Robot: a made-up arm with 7 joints. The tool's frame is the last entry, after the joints.
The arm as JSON. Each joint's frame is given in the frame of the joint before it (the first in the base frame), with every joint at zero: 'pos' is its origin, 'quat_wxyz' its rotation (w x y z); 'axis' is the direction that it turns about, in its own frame. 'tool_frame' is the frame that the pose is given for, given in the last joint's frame.
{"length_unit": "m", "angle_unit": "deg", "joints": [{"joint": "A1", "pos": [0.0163, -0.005, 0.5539], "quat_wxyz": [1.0, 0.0, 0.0, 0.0], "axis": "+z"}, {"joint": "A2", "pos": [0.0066, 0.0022, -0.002], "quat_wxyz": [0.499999, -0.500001, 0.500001, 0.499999], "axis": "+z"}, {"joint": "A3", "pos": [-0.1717, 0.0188, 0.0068], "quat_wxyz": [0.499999, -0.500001, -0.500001, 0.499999], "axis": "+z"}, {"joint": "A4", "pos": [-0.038, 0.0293, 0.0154], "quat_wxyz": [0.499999, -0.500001, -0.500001, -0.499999], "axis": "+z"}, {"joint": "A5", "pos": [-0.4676, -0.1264, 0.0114], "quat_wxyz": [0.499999, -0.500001, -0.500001, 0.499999], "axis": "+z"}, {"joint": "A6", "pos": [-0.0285, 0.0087, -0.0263], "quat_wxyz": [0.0, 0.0, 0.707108, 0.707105], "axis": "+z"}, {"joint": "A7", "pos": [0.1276, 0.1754, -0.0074], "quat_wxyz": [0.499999, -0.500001, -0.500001, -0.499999], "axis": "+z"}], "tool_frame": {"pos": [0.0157, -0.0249, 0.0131], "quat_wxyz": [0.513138, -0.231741, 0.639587, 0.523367]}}
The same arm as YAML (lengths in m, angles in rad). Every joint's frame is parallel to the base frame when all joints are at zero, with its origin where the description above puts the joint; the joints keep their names.
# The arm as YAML. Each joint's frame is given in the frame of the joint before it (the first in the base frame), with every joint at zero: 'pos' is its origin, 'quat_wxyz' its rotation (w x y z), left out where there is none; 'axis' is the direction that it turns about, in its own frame. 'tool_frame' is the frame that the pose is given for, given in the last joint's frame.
length_unit: m
angle_unit: rad
joints:
  - joint: A1
    pos: [0.0163, -0.005, 0.5539]
    axis: [0.0, 0.0, 1.0]
  - joint: A2
    pos: [0.0066, 0.0022, -0.002]
    axis: [0.0, 1.0, 0.0]
  - joint: A3
    pos: [-0.0188, 0.0068, 0.1717]
    axis: [0.0, 0.0, 1.0]
  - joint: A4
    pos: [0.038, -0.0293, 0.0154]
    axis: [0.0, -1.0, 0.0]
  - joint: A5
    pos: [0.1264, -0.0114, -0.4676]
    axis: [0.0, 0.0, -1.0]
  - joint: A6
    pos: [0.0285, 0.0087, 0.0263]
    axis: [0.0, 1.0, 0.0]
  - joint: A7
    pos: [0.1276, -0.0074, -0.1754]
    axis: [0.0, 0.0, -1.0]
tool_frame:
  pos: [-0.0249, 0.0157, -0.0131]
  quat_wxyz: [0.288394, -0.732919, 0.007236, -0.616122]

